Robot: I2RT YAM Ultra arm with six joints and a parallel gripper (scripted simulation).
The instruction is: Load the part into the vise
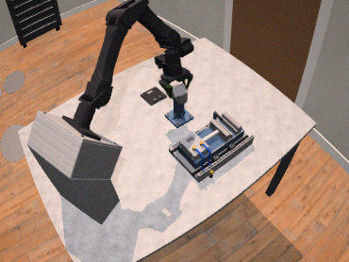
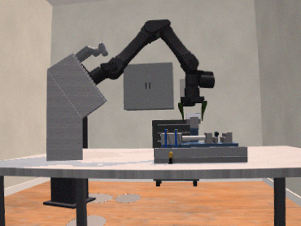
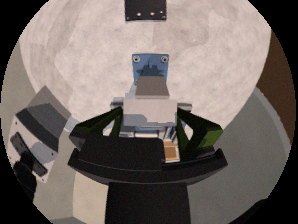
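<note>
Now: hand 10 mm to the right of the grey part. From my hand the other things lie so: blue vise floor (60 mm ahead, 190 mm to the right, 110 mm below); then moving jaw (100 mm ahead, 190 mm to the right, 80 mm below); then air cylinder rod (50 mm ahead, 200 mm to the right, 80 mm below).
</note>
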